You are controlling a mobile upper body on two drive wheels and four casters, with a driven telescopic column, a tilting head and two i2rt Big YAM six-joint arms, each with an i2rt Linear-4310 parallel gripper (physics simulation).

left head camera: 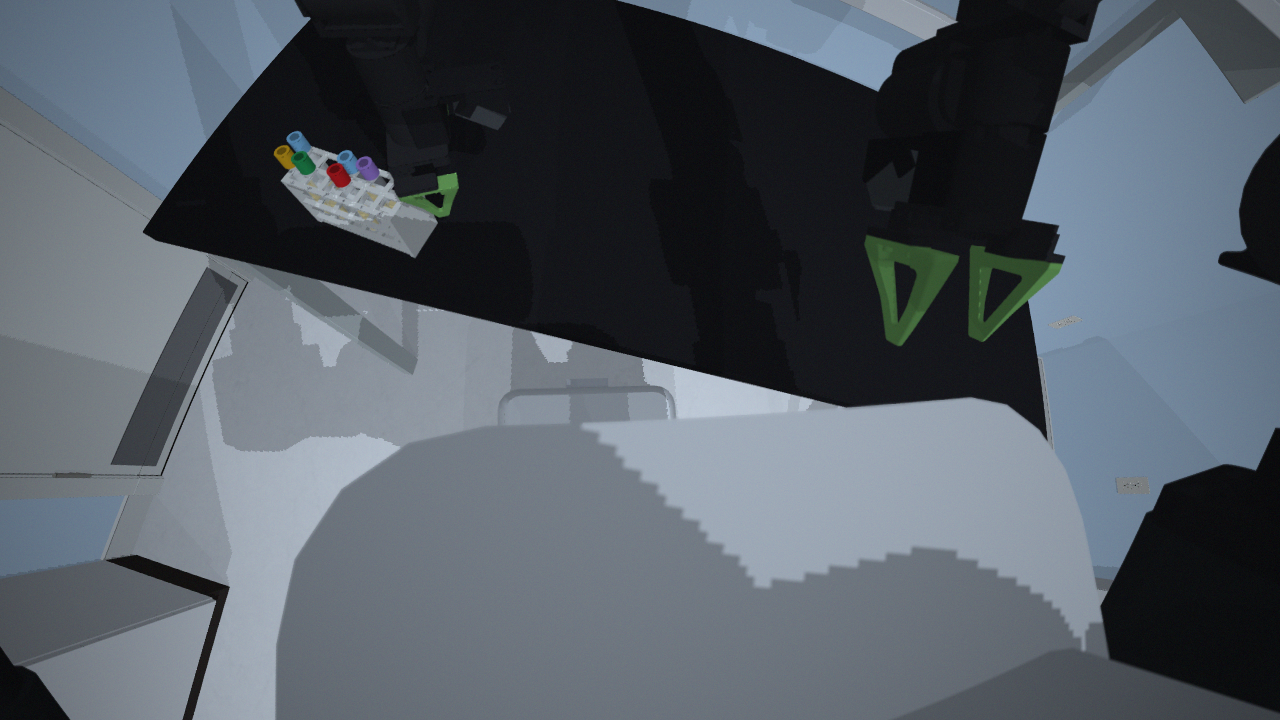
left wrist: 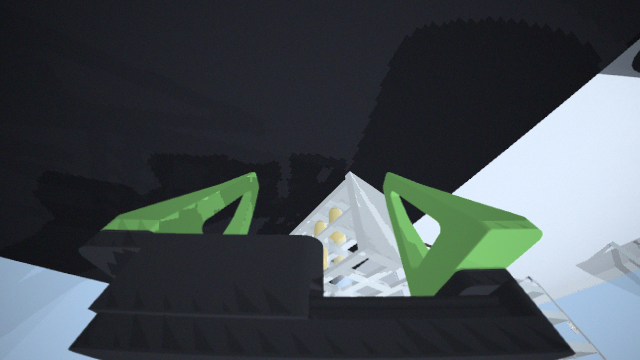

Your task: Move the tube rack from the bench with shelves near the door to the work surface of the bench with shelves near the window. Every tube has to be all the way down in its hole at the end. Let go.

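Frame: origin at the left arm's base, x ahead, y left, z up, level; metres.
Seen in the pictures: left gripper, fingertip midpoint: (left head camera: 440, 186) (left wrist: 320, 179); right gripper, fingertip midpoint: (left head camera: 937, 340).
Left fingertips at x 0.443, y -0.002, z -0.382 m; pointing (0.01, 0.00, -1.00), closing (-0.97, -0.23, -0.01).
Offsets run from my left fingertips to a thing's top centre. "*": to the spot under its first point. Level surfaces: height alone.
The white tube rack @(dx -0.026, dy +0.098, dz +0.046 m) (left head camera: 413, 234) (left wrist: 372, 227) stands near the front edge of the black work surface @(dz -0.038 m) (left head camera: 581, 223) (left wrist: 300, 75). Several capped tubes stand in it: yellow @(* dx -0.016, dy +0.161, dz +0.080 m) (left head camera: 283, 156), green @(* dx -0.025, dy +0.135, dz +0.079 m) (left head camera: 303, 162), red @(* dx -0.046, dy +0.087, dz +0.080 m) (left head camera: 338, 174), purple @(dx -0.030, dy +0.058, dz +0.081 m) (left head camera: 366, 167) and two blue ones. How deep they sit is hard to tell. My left gripper (left head camera: 435, 198) (left wrist: 320, 179) is open at the rack's right end in the head view. In the left wrist view a rack corner shows between its fingertips, not gripped; one finger is hidden in the head view. My right gripper (left head camera: 938, 340) is open and empty, over the surface's right part.
A grey rounded shape (left head camera: 680, 537), seemingly my own body, fills the lower middle of the head view. Pale floor @(dz -0.953 m) (left head camera: 295, 483) shows past the front edge. A cabinet with a dark panel (left head camera: 174, 376) stands at the left, and a box-like unit (left head camera: 116, 617) at the lower left.
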